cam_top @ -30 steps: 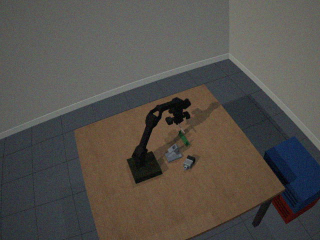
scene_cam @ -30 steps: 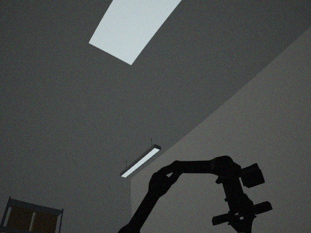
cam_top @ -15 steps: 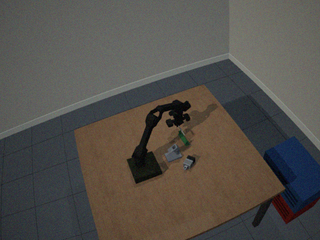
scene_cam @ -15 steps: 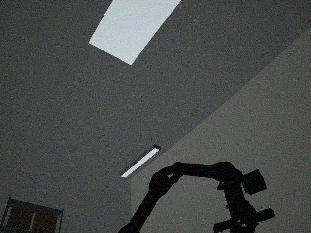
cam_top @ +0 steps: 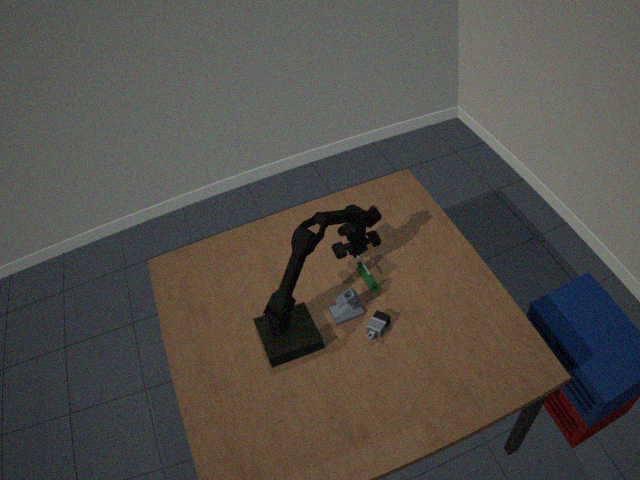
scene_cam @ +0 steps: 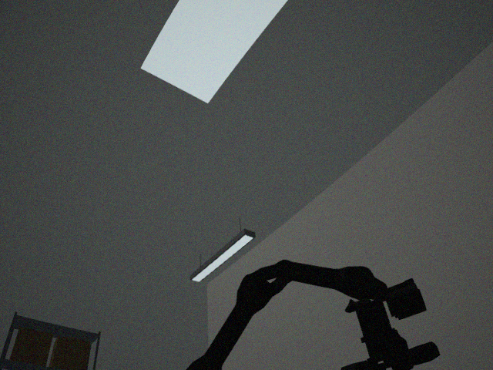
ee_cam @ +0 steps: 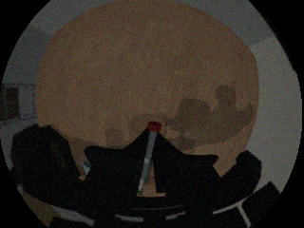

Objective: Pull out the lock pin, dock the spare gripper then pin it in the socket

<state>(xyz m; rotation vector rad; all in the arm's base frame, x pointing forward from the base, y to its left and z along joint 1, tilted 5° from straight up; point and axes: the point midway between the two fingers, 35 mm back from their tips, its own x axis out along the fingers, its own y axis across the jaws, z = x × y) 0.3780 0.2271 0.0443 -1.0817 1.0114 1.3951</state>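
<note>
Right now the green pin cradle is 10 mm ahead of my gripper tip and 100 mm to the right of it. Also, from my gripper tip: grey mount (110 mm behind, 220 mm to the right, 20 mm above); spare gripper (50 mm behind, 350 mm to the right).
</note>
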